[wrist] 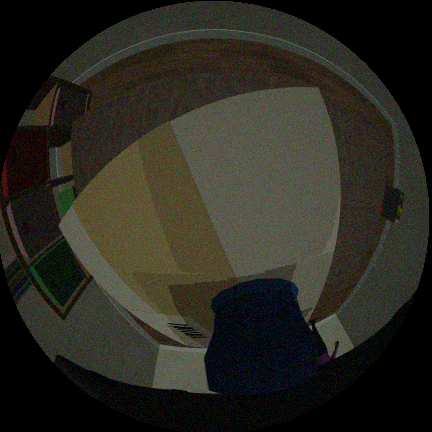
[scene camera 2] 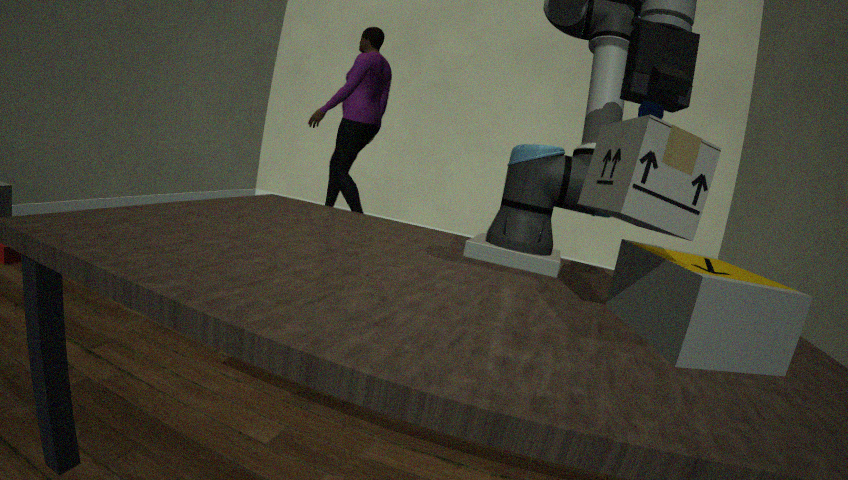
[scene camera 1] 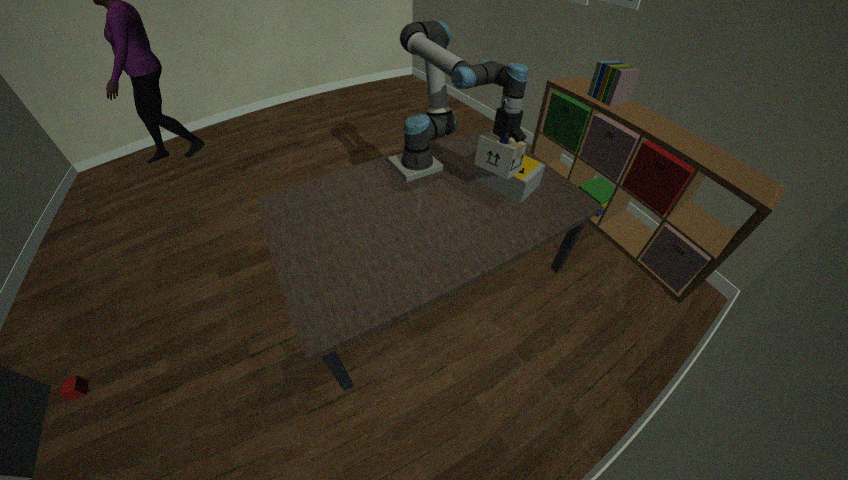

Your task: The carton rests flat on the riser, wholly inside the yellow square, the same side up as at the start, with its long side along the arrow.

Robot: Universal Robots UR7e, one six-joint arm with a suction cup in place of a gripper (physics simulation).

My suction cup holds a carton, clear of everything else. The table carries a riser.
